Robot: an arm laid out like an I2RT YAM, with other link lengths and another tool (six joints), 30 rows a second.
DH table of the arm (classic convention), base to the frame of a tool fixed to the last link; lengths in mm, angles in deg. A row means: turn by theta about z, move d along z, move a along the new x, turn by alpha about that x. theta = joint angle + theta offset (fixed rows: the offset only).
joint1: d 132.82, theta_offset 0, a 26.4, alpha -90
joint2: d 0, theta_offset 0, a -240.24, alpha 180
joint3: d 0, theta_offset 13.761, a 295.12, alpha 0
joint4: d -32.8, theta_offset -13.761, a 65.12, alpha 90
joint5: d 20.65, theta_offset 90, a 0, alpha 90
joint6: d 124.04, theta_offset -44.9, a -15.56, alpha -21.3
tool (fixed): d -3.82, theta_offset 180, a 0, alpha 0
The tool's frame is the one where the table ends.
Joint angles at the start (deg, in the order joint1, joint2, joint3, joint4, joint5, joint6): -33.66 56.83 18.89 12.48 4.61 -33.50
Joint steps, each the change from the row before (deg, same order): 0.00 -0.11 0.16 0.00 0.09 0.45; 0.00 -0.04 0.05 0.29 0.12 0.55; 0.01 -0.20 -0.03 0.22 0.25 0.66; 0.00 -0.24 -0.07 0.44 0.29 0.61; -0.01 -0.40 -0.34 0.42 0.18 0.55; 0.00 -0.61 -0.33 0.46 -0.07 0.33; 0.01 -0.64 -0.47 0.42 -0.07 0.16; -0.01 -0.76 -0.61 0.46 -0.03 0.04; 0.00 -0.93 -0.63 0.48 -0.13 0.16
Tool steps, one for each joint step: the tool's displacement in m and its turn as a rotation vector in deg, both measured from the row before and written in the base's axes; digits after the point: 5 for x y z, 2 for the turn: 0.00056 -0.00046 0.00177 0.14 -0.46 -0.27; 0.00061 -0.00054 0.00139 0.14 -0.60 -0.34; 0.00017 -0.00048 0.00144 0.16 -0.65 -0.49; 0.00031 -0.00075 0.00195 -0.01 -0.80 -0.51; -0.00046 -0.00005 0.00070 0.06 -0.68 -0.39; 0.00000 0.00028 0.00193 -0.15 -0.83 -0.06; -0.00051 0.00063 0.00090 -0.19 -0.60 0.01; -0.00098 0.00068 0.00055 -0.30 -0.54 0.00; -0.00079 0.00090 0.00129 -0.28 -0.77 0.06
